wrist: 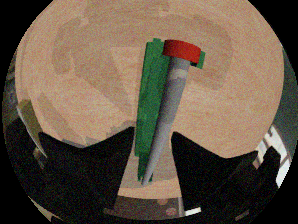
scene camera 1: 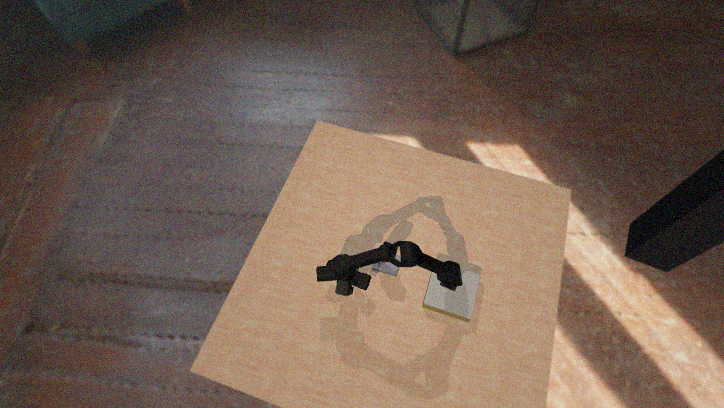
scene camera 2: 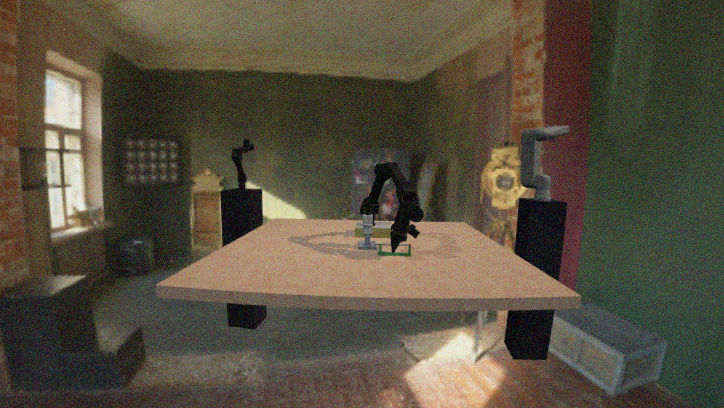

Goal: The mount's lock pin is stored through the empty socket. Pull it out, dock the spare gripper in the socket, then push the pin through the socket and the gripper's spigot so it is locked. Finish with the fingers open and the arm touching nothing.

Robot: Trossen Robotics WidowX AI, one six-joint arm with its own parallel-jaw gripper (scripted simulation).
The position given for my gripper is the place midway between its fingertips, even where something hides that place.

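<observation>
There's a green pin cradle (wrist: 153,77) that I can see, and I can see my gripper (wrist: 153,133) as well.
</observation>
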